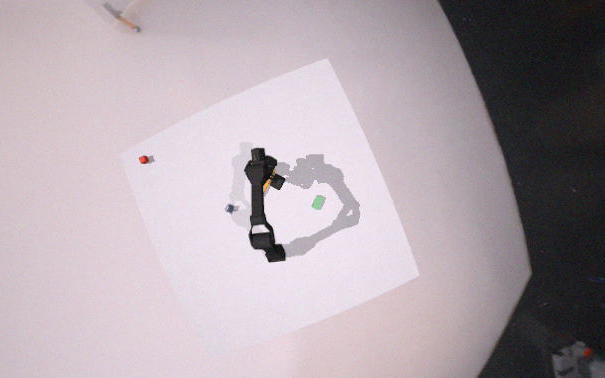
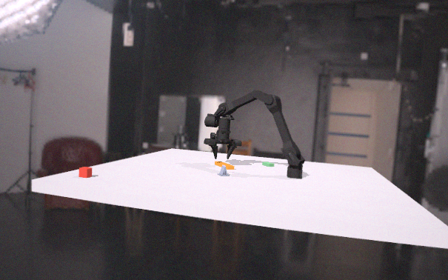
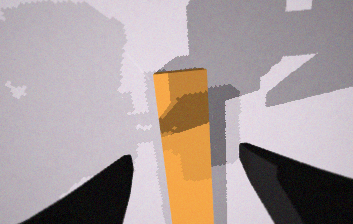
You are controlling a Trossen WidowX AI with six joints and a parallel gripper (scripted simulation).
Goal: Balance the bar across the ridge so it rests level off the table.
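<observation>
My gripper tip is 20 mm past the orange bar, 20 mm to the right of it and 30 mm above it. Also, from my gripper tip: green block: 220 mm behind, 180 mm to the right, 30 mm below; then red cube: 370 mm ahead, 610 mm to the left, 20 mm below.
</observation>
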